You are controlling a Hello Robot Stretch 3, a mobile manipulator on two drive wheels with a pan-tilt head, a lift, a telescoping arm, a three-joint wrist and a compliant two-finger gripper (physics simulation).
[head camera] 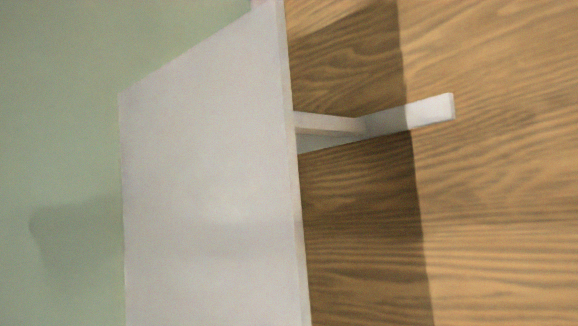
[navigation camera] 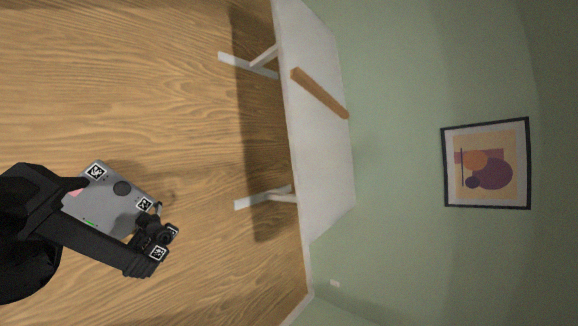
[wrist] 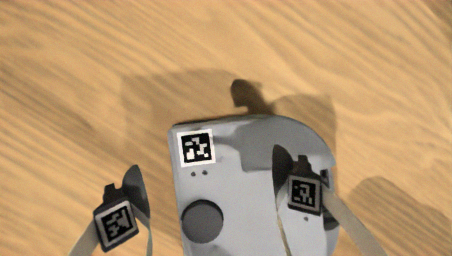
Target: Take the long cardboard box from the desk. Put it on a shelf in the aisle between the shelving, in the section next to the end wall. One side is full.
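Seen in the pictures: gripper, fingertip midpoint: [wrist: 210, 172]; robot's base, link origin: [navigation camera: 121, 187] [wrist: 204, 188].
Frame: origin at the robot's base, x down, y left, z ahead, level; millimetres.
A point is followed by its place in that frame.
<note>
The long cardboard box [navigation camera: 319, 93] @[x -764, y -298, z 942 mm] lies slantwise across the white desk [navigation camera: 322, 165] @[x -720, y -621, z 665 mm] [head camera: 210, 175] @[x -721, y -695, z 618 mm], one end near the front edge and the other at the wall side, in the navigation view. The box does not show in the head view, where a bare part of the desk top appears. My gripper [wrist: 210, 172] @[x -362, y -143, z -22 mm] is open and empty, its two fingertips wide apart above the robot's own grey base in the wrist view. The gripper is folded in over the base, apart from the desk and the box. The shelving does not show in these views.
The desk's white foot [head camera: 430, 111] [navigation camera: 250, 201] reaches out over the wooden floor [head camera: 500, 200] @[x 0, y -393, z 450 mm] [navigation camera: 150, 100] @[x 0, y 254, z 485 mm]. A green wall [head camera: 55, 100] @[x -872, y -1292, z 845 mm] [navigation camera: 395, 225] @[x -1020, y -1447, z 711 mm] stands behind the desk, with a framed picture [navigation camera: 486, 164] @[x -1598, y -1072, z 1005 mm]. The robot's grey base [navigation camera: 107, 200] @[x -160, y 10, z -75 mm] [wrist: 245, 210] @[x -160, y -5, z -75 mm] stands on the floor.
</note>
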